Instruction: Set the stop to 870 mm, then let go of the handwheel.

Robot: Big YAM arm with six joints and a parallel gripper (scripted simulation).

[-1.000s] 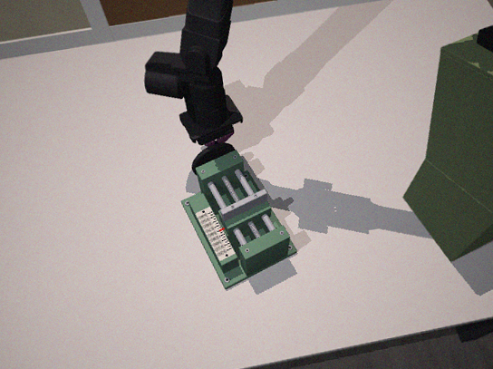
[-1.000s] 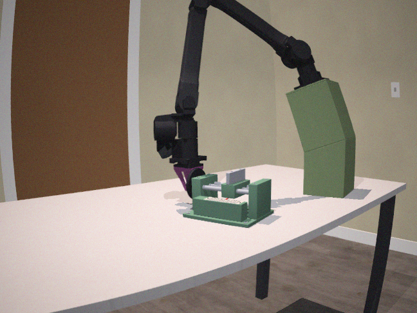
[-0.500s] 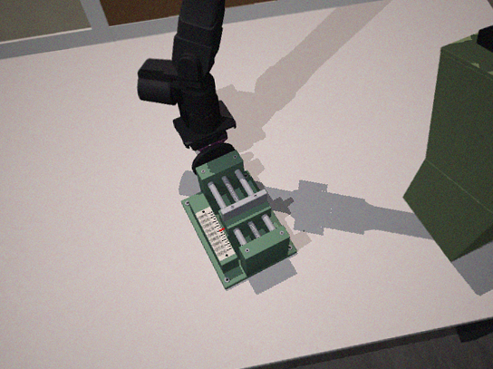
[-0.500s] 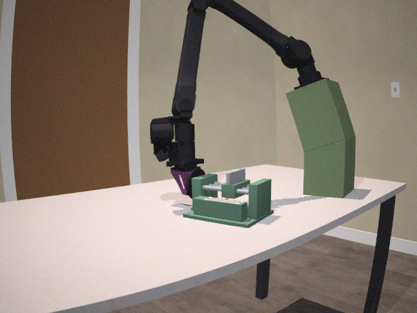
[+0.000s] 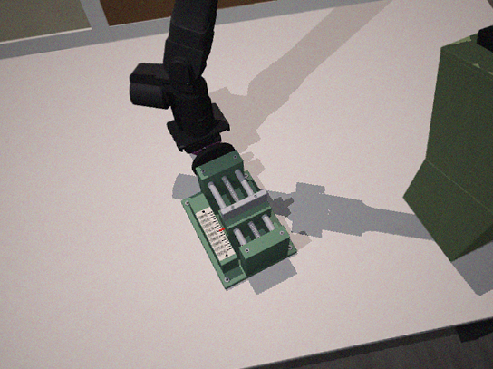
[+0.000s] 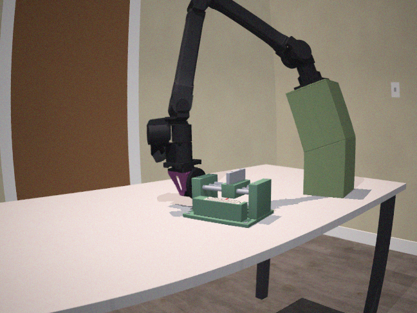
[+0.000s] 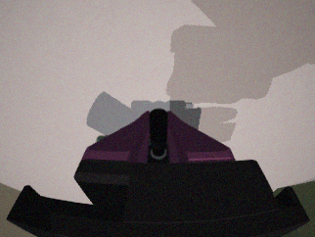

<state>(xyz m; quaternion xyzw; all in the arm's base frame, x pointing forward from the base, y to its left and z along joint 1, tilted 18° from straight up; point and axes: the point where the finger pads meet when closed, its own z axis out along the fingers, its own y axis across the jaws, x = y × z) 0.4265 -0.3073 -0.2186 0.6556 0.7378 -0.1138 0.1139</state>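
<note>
The black handwheel is 30 mm to the left of my hand. Also, from my hand: grey stop carriage (170 mm to the left, 40 mm above, 10 mm behind); black handwheel handle (10 mm to the left).
</note>
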